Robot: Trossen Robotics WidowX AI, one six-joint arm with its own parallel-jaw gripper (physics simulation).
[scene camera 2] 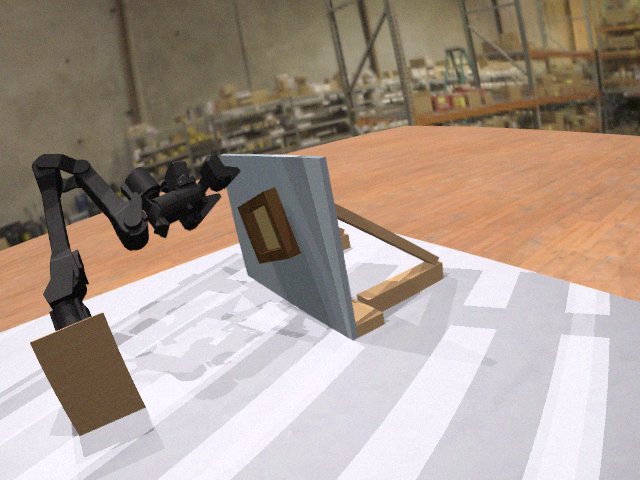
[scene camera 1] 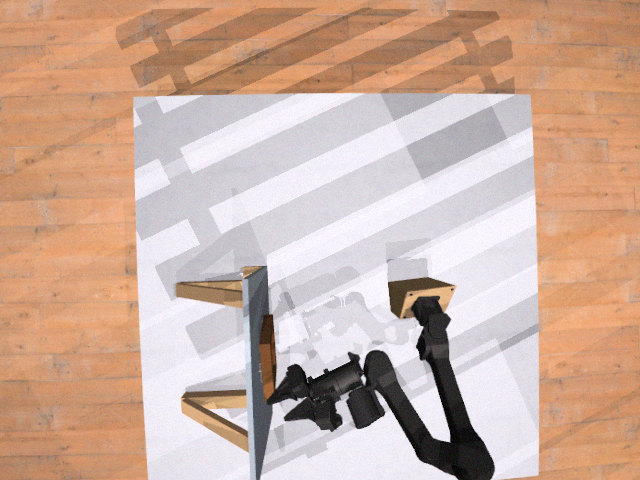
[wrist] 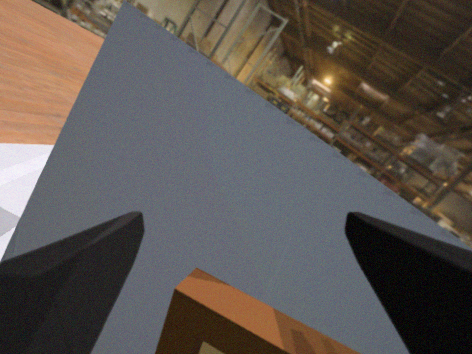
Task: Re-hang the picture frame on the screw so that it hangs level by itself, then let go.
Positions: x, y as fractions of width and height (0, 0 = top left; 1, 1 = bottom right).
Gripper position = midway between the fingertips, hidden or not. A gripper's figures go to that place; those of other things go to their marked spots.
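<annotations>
A grey wall panel (scene camera 2: 0.49, 0.59) and a brown picture frame (scene camera 2: 0.41, 0.46): their spots are 180 mm apart. A wooden brace (scene camera 2: 0.54, 0.45) is 770 mm from the lens. For the grey wall panel it is 830 mm from the lens, for the brown picture frame 920 mm from the lens. My gripper (scene camera 2: 0.36, 0.38) is 960 mm from the lens.
</annotations>
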